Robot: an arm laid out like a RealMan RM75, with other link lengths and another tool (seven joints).
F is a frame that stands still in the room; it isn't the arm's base.
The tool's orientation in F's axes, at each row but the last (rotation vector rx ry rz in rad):
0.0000 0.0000 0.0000
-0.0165 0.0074 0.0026
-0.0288 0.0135 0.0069
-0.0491 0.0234 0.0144
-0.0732 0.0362 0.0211
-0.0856 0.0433 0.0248
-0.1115 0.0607 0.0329
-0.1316 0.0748 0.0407
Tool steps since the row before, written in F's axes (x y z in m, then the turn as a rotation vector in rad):
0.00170 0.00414 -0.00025 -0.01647 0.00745 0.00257
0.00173 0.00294 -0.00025 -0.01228 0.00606 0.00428
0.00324 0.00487 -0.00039 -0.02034 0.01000 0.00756
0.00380 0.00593 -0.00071 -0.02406 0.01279 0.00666
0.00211 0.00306 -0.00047 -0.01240 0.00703 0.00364
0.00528 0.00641 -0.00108 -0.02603 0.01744 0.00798
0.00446 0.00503 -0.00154 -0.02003 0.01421 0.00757
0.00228 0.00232 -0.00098 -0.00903 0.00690 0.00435
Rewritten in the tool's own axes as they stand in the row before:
0.00170 0.00414 -0.00025 -0.01647 0.00745 0.00257
0.00174 0.00294 -0.00019 -0.01230 0.00602 0.00429
0.00328 0.00486 -0.00021 -0.02037 0.00992 0.00757
0.00390 0.00590 -0.00033 -0.02403 0.01281 0.00673
0.00219 0.00304 -0.00017 -0.01238 0.00702 0.00371
0.00547 0.00634 -0.00030 -0.02595 0.01739 0.00835
0.00469 0.00500 -0.00070 -0.02004 0.01400 0.00793
0.00243 0.00232 -0.00050 -0.00909 0.00668 0.00457

